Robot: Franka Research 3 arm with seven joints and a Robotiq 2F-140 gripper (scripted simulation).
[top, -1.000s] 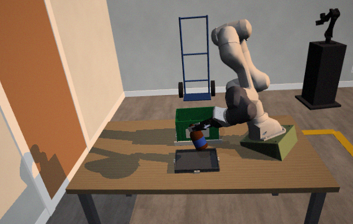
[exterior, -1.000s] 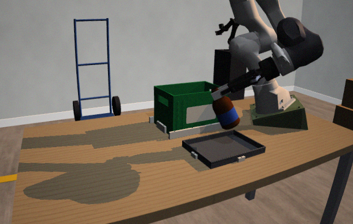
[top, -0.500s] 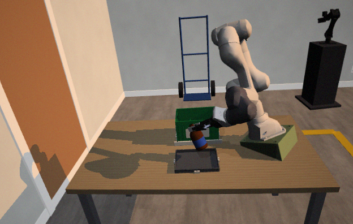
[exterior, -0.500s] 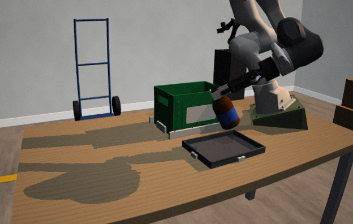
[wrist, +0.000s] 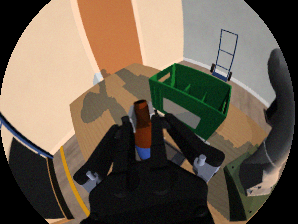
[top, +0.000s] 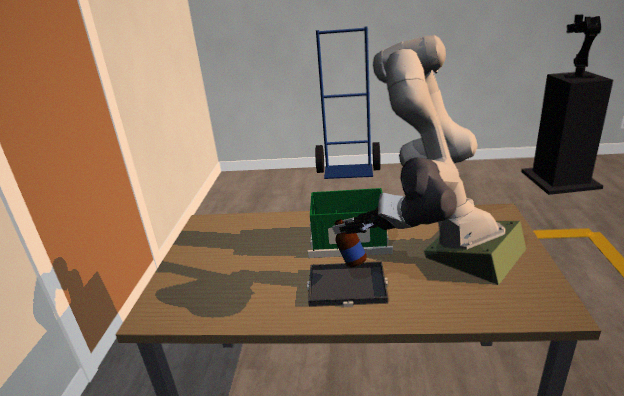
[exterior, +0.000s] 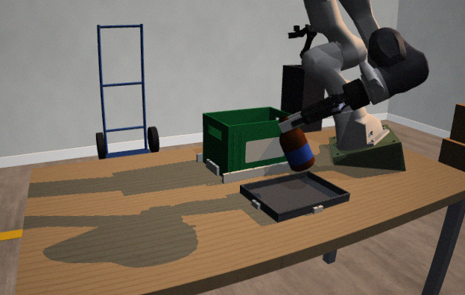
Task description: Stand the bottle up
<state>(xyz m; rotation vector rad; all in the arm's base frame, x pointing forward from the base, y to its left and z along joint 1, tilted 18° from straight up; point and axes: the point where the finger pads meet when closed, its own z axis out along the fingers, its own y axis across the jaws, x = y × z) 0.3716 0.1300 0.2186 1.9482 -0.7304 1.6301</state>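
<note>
The bottle lies 10 mm behind my hand, 10 mm to the left of it and 60 mm below it. Round my hand: green crate: 40 mm behind, 230 mm to the right, 130 mm below; then tray: 10 mm ahead, 40 mm to the left, 200 mm below.
</note>
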